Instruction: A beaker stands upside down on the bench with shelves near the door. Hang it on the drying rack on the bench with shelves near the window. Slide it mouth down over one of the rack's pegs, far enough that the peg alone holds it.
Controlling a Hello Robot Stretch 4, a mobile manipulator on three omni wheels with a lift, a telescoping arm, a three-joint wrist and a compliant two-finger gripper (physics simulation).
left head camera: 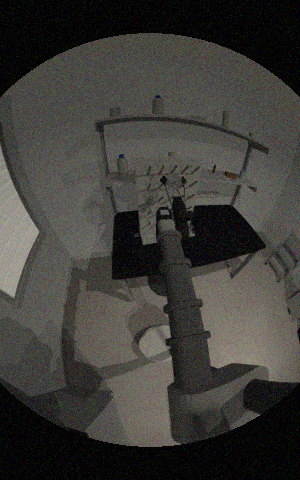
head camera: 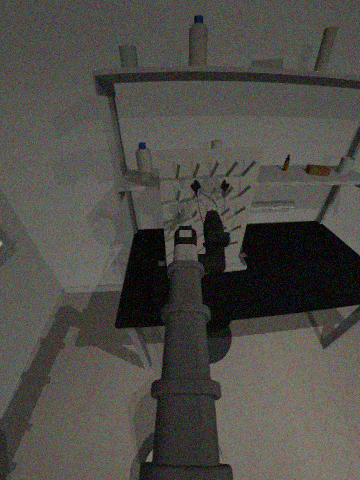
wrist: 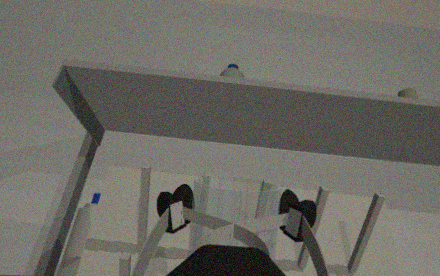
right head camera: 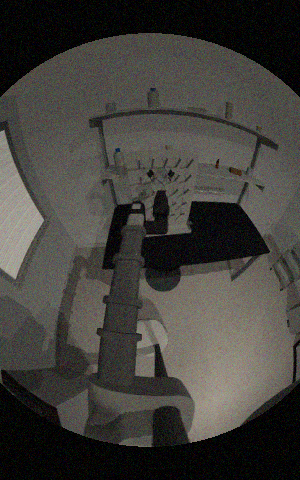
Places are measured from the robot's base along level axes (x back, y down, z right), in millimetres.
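Pixels of known places: gripper, fingertip midpoint: point(left head camera: 172, 176) point(head camera: 209, 181) point(wrist: 234, 203) point(right head camera: 159, 169); robot's base at its link origin: point(left head camera: 159, 342) point(right head camera: 147, 336).
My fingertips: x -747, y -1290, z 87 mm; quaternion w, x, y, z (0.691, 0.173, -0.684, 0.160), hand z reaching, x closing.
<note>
Ahead of a thing's pixels: the offset from my fingertips to its top centre. "spot": to the spot under its first point. Level surfaces: height alone.
My gripper point(head camera: 210, 186) point(left head camera: 173, 180) point(right head camera: 160, 174) point(wrist: 234, 203) is shut on a clear beaker @(dx +18, dy -24, dz +1 mm) point(wrist: 230, 200), with one dark fingertip on each side of it. The beaker is faint and see-through; its mouth is hard to make out. The pale drying rack point(head camera: 237, 261) point(left head camera: 150, 235) point(wrist: 327, 235) with rows of slanted pegs stands on the black bench top @(dy +555 mm) point(head camera: 295, 260). The gripper and beaker are in front of the rack's upper part. Pegs show behind or through the beaker in the wrist view; I cannot tell whether one is inside it.
The upper shelf @(dy -340 mm) point(head camera: 220, 76) point(wrist: 250, 115) runs above the rack. A blue-capped bottle @(spot: dx -290, dy -5, dz -289 mm) point(head camera: 144, 160) stands on the lower shelf left of the rack. An orange box @(spot: dx -393, dy +70, dz +686 mm) point(head camera: 318, 170) and a small amber bottle @(spot: dx -461, dy +54, dz +518 mm) point(head camera: 286, 163) are to its right. A shelf post point(wrist: 75, 200) stands at the left.
</note>
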